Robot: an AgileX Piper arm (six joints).
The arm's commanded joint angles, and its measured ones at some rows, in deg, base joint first. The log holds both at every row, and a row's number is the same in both.
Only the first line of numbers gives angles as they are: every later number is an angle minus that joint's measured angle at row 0.
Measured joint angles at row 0:
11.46, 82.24, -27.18, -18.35, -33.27, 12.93
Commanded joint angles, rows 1 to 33:
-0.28, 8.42, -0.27, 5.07, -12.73, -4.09
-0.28, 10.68, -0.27, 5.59, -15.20, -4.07
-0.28, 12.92, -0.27, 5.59, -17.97, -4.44
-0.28, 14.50, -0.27, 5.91, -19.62, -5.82
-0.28, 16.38, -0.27, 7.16, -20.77, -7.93
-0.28, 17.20, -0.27, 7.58, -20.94, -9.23
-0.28, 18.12, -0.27, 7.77, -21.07, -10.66
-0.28, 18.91, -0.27, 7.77, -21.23, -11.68
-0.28, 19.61, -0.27, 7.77, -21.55, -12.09
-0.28, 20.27, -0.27, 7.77, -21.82, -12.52
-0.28, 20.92, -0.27, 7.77, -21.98, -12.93
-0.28, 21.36, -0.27, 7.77, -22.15, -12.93
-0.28, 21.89, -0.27, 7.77, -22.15, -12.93
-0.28, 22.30, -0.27, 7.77, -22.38, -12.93
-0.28, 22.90, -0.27, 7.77, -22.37, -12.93
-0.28, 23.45, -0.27, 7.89, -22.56, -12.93
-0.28, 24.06, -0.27, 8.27, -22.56, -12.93
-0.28, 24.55, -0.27, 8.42, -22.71, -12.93
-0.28, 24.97, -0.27, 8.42, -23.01, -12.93
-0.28, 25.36, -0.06, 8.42, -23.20, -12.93
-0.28, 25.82, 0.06, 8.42, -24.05, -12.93
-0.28, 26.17, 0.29, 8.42, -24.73, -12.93
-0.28, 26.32, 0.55, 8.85, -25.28, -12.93
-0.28, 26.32, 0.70, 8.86, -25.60, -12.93
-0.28, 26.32, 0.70, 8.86, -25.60, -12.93
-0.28, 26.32, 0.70, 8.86, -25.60, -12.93
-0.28, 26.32, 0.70, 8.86, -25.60, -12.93
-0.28, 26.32, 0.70, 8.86, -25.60, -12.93
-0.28, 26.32, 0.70, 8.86, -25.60, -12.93
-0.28, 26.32, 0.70, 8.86, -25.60, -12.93
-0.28, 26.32, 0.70, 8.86, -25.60, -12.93
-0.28, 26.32, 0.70, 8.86, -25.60, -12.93
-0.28, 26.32, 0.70, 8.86, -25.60, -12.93
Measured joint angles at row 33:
0.00, 26.73, 0.66, 8.59, -22.05, -12.40
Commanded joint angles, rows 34 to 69:
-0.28, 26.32, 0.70, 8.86, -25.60, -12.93
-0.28, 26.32, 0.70, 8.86, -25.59, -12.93
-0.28, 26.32, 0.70, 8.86, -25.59, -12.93
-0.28, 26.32, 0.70, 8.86, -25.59, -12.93
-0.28, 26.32, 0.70, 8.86, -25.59, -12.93
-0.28, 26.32, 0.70, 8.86, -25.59, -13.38
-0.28, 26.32, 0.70, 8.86, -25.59, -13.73
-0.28, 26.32, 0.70, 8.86, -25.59, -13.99
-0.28, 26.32, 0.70, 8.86, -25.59, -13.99
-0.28, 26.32, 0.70, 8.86, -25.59, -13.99
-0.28, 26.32, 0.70, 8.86, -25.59, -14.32
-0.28, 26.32, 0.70, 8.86, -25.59, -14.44
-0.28, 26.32, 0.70, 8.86, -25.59, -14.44
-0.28, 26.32, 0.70, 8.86, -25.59, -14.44
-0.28, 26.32, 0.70, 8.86, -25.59, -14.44
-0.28, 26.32, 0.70, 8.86, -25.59, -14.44
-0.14, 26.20, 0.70, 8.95, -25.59, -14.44
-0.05, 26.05, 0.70, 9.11, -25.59, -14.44
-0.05, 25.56, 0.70, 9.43, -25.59, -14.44
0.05, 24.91, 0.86, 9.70, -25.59, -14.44
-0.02, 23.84, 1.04, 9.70, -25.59, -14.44
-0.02, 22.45, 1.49, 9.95, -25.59, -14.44
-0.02, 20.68, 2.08, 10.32, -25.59, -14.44
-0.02, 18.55, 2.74, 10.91, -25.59, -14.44
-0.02, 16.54, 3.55, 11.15, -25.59, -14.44
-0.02, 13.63, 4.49, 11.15, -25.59, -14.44
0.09, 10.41, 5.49, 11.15, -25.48, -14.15
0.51, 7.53, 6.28, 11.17, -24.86, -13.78
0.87, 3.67, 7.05, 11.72, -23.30, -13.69
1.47, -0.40, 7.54, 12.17, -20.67, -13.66
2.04, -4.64, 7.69, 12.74, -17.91, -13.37
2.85, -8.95, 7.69, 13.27, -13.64, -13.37
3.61, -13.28, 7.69, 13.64, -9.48, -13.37
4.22, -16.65, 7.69, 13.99, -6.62, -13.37
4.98, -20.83, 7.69, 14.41, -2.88, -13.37
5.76, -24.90, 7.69, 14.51, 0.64, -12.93
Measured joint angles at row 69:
3.33, -11.36, 7.05, 12.81, -12.04, -13.65
